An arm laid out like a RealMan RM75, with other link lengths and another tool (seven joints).
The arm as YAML. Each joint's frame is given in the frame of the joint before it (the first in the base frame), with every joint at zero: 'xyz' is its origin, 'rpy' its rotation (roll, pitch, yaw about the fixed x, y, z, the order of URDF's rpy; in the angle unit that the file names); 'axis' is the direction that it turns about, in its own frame. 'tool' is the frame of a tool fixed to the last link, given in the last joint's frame.
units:
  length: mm
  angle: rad
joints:
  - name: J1
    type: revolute
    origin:
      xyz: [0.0, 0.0, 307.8]
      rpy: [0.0, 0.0, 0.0]
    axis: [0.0, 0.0, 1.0]
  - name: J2
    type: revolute
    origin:
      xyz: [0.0, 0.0, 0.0]
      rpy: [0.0, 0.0, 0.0]
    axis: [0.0, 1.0, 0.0]
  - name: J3
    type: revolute
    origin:
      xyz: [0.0, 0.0, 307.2]
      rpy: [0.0, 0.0, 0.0]
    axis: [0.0, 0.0, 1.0]
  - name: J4
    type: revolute
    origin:
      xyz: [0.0, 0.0, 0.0]
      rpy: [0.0, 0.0, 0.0]
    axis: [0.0, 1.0, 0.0]
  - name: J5
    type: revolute
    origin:
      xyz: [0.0, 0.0, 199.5]
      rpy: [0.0, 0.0, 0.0]
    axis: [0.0, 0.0, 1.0]
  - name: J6
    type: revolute
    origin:
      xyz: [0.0, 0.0, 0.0]
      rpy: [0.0, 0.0, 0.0]
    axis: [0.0, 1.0, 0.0]
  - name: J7
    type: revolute
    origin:
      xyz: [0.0, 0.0, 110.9]
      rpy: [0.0, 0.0, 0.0]
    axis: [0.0, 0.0, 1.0]
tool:
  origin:
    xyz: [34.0, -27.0, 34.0]
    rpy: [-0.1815, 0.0, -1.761]
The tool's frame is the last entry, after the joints.
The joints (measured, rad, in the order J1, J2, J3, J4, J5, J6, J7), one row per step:
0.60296 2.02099 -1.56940 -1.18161 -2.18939 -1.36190 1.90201
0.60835 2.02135 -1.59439 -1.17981 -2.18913 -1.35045 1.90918
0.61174 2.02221 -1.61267 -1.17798 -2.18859 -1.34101 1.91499
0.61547 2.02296 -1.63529 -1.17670 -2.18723 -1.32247 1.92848
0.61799 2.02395 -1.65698 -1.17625 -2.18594 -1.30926 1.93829
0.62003 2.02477 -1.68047 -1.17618 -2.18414 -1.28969 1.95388
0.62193 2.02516 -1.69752 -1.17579 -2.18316 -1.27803 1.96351
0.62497 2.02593 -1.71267 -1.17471 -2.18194 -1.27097 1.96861
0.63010 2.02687 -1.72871 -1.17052 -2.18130 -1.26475 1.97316
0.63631 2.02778 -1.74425 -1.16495 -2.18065 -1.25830 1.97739
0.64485 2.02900 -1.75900 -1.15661 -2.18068 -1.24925 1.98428
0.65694 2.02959 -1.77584 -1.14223 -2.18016 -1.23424 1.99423
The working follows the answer.
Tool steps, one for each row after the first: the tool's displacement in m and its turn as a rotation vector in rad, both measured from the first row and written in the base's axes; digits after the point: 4 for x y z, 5 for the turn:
-0.0024 -0.0006 -0.0042 -0.00737 -0.00886 0.00983
-0.0040 -0.0012 -0.0075 -0.01222 -0.01428 0.01566
-0.0062 -0.0014 -0.0113 -0.01032 -0.01762 0.01842
-0.0080 -0.0025 -0.0151 -0.01323 -0.02191 0.02290
-0.0099 -0.0032 -0.0190 -0.01047 -0.02393 0.02361
-0.0111 -0.0040 -0.0218 -0.01104 -0.02683 0.02548
-0.0125 -0.0049 -0.0246 -0.01576 -0.03041 0.03047
-0.0139 -0.0057 -0.0277 -0.02274 -0.03636 0.03573
-0.0152 -0.0062 -0.0308 -0.02948 -0.04262 0.04103
-0.0167 -0.0061 -0.0339 -0.03332 -0.04888 0.04406
-0.0181 -0.0050 -0.0372 -0.03376 -0.05639 0.04445

Tool pose at each row, in the base's axes (x y z in m, rotation vector in rad; rounded; the steps above come from the unrounded poses):
0.2391 0.3861 0.0079 1.91287 2.19761 0.47627
0.2367 0.3855 0.0037 1.89348 2.20120 0.47665
0.2351 0.3849 0.0004 1.88165 2.20307 0.47644
0.2329 0.3847 -0.0034 1.87763 2.20422 0.48196
0.2311 0.3837 -0.0072 1.86885 2.20569 0.48286
0.2292 0.3829 -0.0111 1.86819 2.20567 0.48794
0.2280 0.3821 -0.0139 1.86413 2.20569 0.49001
0.2266 0.3812 -0.0167 1.85441 2.20777 0.48823
0.2252 0.3804 -0.0198 1.84178 2.20817 0.48580
0.2239 0.3799 -0.0229 1.82905 2.20840 0.48393
0.2224 0.3800 -0.0260 1.82006 2.20683 0.48510
0.2210 0.3811 -0.0294 1.81462 2.20240 0.49090

